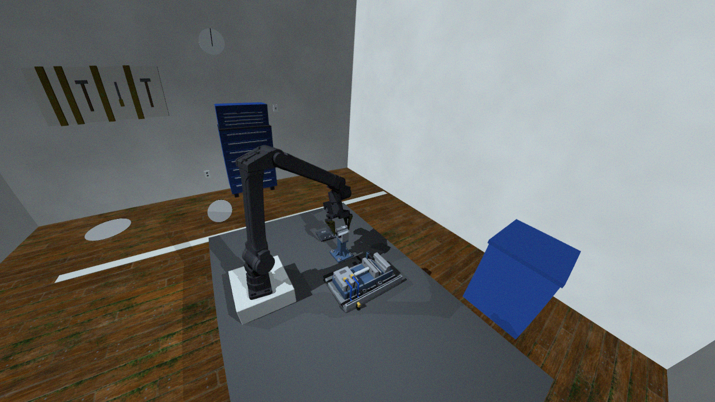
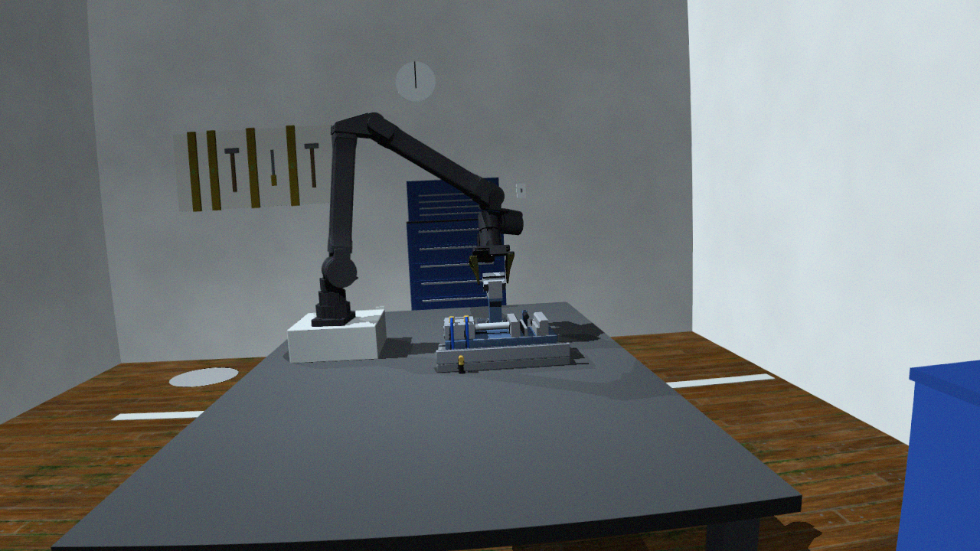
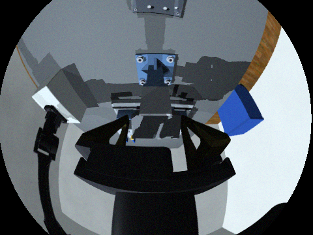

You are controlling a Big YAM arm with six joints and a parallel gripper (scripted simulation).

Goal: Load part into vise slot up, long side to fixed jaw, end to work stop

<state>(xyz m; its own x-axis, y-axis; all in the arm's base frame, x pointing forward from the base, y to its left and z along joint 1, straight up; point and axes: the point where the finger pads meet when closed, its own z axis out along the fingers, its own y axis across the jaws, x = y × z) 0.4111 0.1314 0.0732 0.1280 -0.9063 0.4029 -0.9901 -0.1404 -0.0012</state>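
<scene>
The part lies 10 mm to the right of my hand. Round my hand: air cylinder (70 mm behind, 220 mm to the right, 80 mm below); vise (20 mm ahead, 210 mm to the right, 120 mm below).
</scene>
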